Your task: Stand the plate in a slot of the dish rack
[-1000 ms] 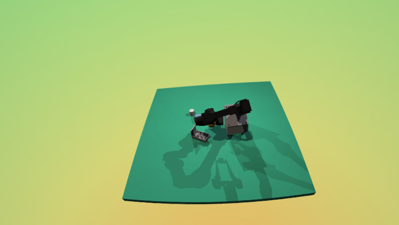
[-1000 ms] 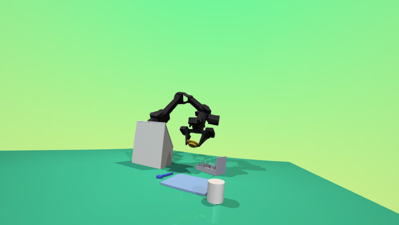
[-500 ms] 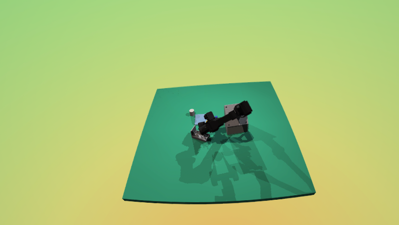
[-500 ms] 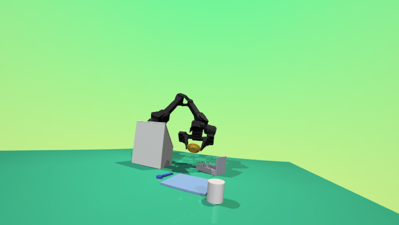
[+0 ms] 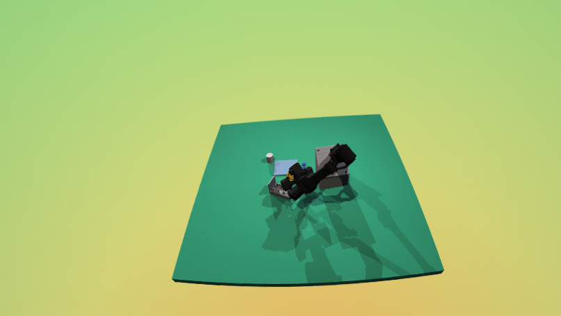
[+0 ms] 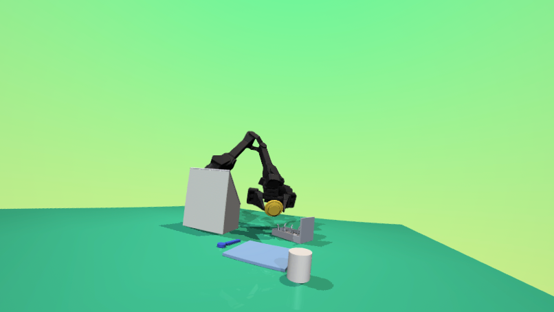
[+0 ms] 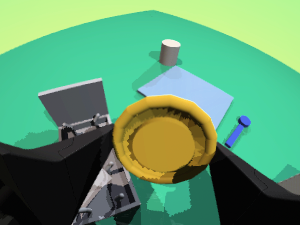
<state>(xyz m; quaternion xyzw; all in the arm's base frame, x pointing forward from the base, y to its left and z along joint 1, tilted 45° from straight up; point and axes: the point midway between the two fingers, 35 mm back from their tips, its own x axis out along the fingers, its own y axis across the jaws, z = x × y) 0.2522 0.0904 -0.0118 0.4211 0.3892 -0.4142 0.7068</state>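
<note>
Right now the grey dish rack is 70 mm below my gripper tip, 60 mm ahead of it and 30 mm to the left of it. Also, from my gripper tip: blue spoon (150 mm to the right, 90 mm below, 90 mm behind); then yellow plate (10 mm to the left); then white cup (250 mm to the right, 120 mm ahead, 70 mm below).
</note>
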